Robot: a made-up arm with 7 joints. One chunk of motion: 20 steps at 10 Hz.
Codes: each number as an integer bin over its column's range. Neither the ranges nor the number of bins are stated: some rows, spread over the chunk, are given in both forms.
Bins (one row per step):
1: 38 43 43 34 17 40 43
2: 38 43 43 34 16 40 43
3: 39 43 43 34 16 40 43
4: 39 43 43 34 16 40 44
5: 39 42 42 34 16 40 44
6: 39 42 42 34 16 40 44
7: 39 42 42 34 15 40 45
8: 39 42 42 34 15 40 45
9: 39 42 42 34 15 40 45
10: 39 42 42 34 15 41 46
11: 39 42 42 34 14 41 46
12: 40 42 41 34 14 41 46
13: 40 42 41 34 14 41 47
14: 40 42 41 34 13 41 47
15: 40 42 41 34 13 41 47
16: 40 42 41 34 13 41 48
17: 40 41 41 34 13 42 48
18: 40 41 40 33 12 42 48
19: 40 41 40 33 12 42 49
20: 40 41 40 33 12 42 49
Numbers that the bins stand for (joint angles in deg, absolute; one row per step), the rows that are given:
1: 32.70 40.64 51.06 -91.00 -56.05 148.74 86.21
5: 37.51 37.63 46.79 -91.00 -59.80 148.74 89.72
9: 37.51 37.63 46.79 -91.00 -63.54 148.74 93.23
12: 42.32 37.63 42.53 -91.00 -67.29 150.09 96.74
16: 42.32 37.63 42.53 -91.00 -71.04 150.09 103.76
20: 42.32 34.62 38.26 -93.45 -74.78 151.45 107.27
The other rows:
2: 32.70 40.64 51.06 -91.00 -59.80 148.74 86.21
3: 37.51 40.64 51.06 -91.00 -59.80 148.74 86.21
4: 37.51 40.64 51.06 -91.00 -59.80 148.74 89.72
6: 37.51 37.63 46.79 -91.00 -59.80 148.74 89.72
7: 37.51 37.63 46.79 -91.00 -63.54 148.74 93.23
8: 37.51 37.63 46.79 -91.00 -63.54 148.74 93.23
10: 37.51 37.63 46.79 -91.00 -63.54 150.09 96.74
11: 37.51 37.63 46.79 -91.00 -67.29 150.09 96.74
13: 42.32 37.63 42.53 -91.00 -67.29 150.09 100.25
14: 42.32 37.63 42.53 -91.00 -71.04 150.09 100.25
15: 42.32 37.63 42.53 -91.00 -71.04 150.09 100.25
17: 42.32 34.62 42.53 -91.00 -71.04 151.45 103.76
18: 42.32 34.62 38.26 -93.45 -74.78 151.45 103.76
19: 42.32 34.62 38.26 -93.45 -74.78 151.45 107.27

